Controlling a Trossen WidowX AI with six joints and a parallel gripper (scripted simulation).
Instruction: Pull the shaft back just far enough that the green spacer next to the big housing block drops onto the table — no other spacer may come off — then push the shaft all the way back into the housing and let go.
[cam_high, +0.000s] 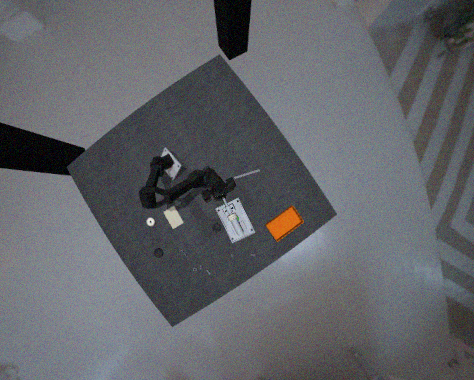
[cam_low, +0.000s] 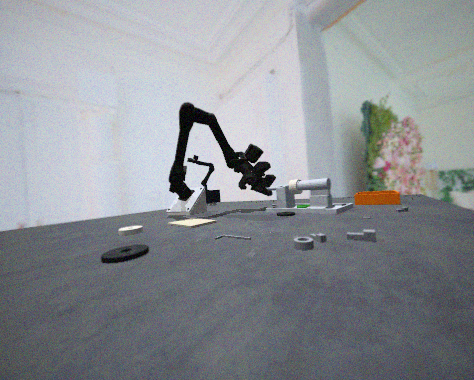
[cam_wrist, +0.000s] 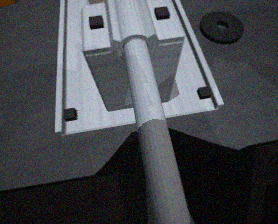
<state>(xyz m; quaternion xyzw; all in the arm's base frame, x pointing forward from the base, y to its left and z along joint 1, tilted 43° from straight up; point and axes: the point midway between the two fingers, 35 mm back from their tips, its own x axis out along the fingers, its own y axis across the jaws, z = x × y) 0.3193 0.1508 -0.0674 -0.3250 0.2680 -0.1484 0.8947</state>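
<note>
Right now my gripper tip is 50 mm short of the grey shaft and 20 mm below it. The rest, counted from my gripper tip: cream spacer: 100 mm ahead, 20 mm above, 10 mm to the right; cream tile: 330 mm to the right, 60 mm behind, 50 mm below; green spacer: 130 mm ahead, 40 mm below, 10 mm to the right.
</note>
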